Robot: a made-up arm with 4 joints. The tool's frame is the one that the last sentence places. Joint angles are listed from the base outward.
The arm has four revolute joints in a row. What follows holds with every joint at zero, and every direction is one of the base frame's. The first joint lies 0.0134 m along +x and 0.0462 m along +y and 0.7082 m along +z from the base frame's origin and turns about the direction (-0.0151, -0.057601, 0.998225), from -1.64 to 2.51 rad. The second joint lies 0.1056 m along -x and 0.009 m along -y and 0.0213 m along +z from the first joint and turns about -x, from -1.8 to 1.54 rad. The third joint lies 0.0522 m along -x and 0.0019 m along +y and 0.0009 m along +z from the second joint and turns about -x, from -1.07 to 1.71 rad. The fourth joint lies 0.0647 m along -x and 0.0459 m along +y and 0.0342 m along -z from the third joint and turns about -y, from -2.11 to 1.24 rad. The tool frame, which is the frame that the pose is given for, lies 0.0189 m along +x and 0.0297 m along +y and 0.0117 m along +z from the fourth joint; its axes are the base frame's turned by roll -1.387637, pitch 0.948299 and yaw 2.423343 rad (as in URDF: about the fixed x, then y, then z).
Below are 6 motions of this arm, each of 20 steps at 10 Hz.
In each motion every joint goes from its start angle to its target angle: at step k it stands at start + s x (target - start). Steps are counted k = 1, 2, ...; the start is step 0. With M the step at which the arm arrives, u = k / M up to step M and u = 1 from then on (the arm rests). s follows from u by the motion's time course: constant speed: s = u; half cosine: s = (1 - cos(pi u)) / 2; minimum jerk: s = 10 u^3 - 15 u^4 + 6 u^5.
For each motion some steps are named. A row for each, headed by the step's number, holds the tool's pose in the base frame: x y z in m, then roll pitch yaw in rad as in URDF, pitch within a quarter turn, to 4 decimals.
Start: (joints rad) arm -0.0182 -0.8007 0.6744 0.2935
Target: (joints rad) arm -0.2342 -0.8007 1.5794 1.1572
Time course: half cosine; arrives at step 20
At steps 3, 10, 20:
3: -0.1930 0.1208 0.7209 -2.0078 1.0753 1.8485
10: -0.1937 0.1321 0.6967 2.6515 1.3518 0.2350
20: -0.1980 0.1346 0.6729 1.5851 0.9211 -0.6364

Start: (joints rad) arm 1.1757 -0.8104 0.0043 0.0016
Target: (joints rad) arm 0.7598 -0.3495 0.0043 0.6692
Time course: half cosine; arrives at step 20
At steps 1, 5, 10, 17, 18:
1: -0.1248 -0.1192 0.7583 -2.0107 0.3577 -3.0755
5: -0.1356 -0.1113 0.7553 -2.0535 0.4395 3.0680
10: -0.1608 -0.0891 0.7472 -2.2213 0.6330 2.6911
17: -0.1879 -0.0566 0.7361 -2.5835 0.8145 2.1278
18: -0.1895 -0.0543 0.7353 -2.6144 0.8227 2.0857

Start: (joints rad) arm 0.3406 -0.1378 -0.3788 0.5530
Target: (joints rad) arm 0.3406 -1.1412 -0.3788 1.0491
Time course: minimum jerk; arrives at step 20
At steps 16, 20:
16: -0.2021 -0.0173 0.8012 -2.4191 -0.3005 1.4115
20: -0.2012 -0.0217 0.8023 -2.3908 -0.3527 1.3748

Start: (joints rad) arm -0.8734 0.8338 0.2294 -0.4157
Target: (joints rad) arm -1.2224 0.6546 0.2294 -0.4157
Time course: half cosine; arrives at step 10
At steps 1, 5, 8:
1: -0.1142 0.2044 0.6576 0.2762 0.6085 2.6497
5: -0.0808 0.2269 0.6603 0.1825 0.6292 2.4250
8: -0.0494 0.2405 0.6628 0.1022 0.6438 2.2320

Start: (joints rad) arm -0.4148 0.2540 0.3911 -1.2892
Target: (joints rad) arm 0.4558 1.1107 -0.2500 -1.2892
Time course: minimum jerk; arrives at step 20
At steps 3, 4, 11, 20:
3: -0.1694 0.1470 0.6498 -0.0851 0.0551 2.3120
4: -0.1722 0.1415 0.6492 -0.0798 0.0593 2.3396
11: -0.1924 0.0380 0.6397 0.0170 0.1340 2.8151
20: -0.1718 -0.0402 0.6339 0.1005 0.1908 -3.1023

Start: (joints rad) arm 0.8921 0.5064 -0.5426 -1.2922
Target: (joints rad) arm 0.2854 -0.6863 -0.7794 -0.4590
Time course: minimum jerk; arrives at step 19
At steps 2, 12, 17, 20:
2: -0.1706 -0.0678 0.6739 -0.7210 -0.1632 -2.6519
12: -0.1953 0.0144 0.7754 -1.8919 -0.1489 3.0617
17: -0.1896 0.0205 0.7992 -2.2422 -0.3070 2.7894
20: -0.1894 0.0205 0.7999 -2.2547 -0.3152 2.7793

